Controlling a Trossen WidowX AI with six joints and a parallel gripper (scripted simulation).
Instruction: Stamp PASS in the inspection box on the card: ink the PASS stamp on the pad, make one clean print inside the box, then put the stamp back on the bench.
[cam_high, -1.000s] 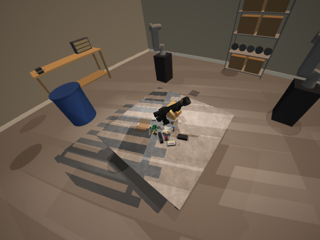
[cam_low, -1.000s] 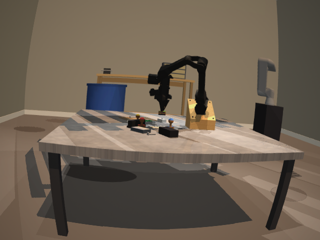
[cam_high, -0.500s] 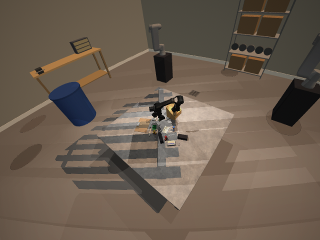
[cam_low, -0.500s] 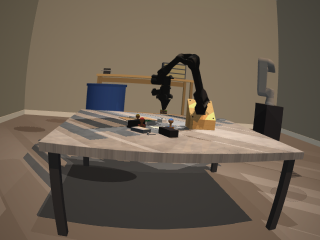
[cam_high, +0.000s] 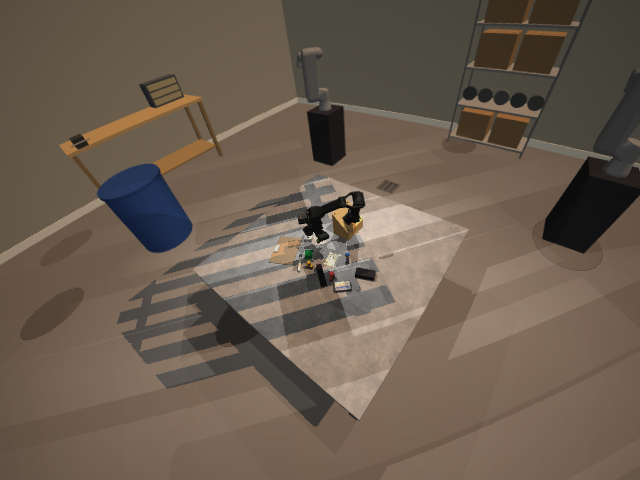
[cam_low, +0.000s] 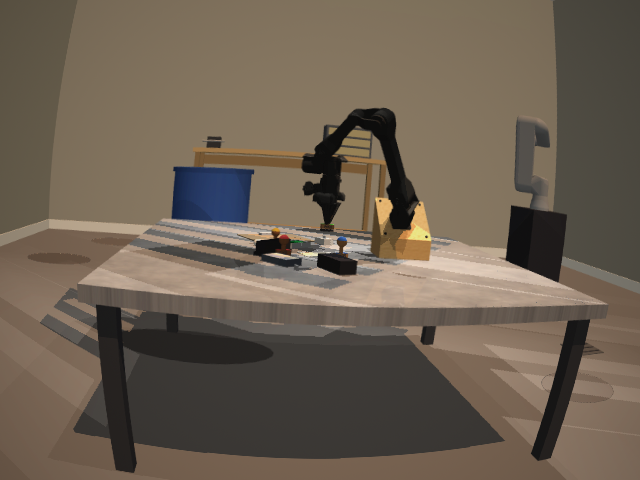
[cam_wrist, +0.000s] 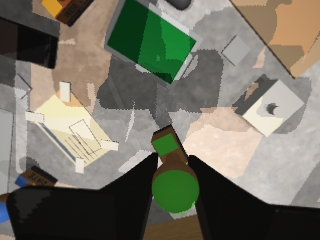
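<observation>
Now: the green ink pad 10 cm ahead of my gripper tip, 2 cm to the right of it and 7 cm below it. Round my gripper tip: yellow-knobbed stamp 17 cm ahead, 5 cm to the left, 6 cm below; green-knobbed PASS stamp right at my gripper tip; cream card 4 cm ahead, 13 cm to the left, 8 cm below.
</observation>
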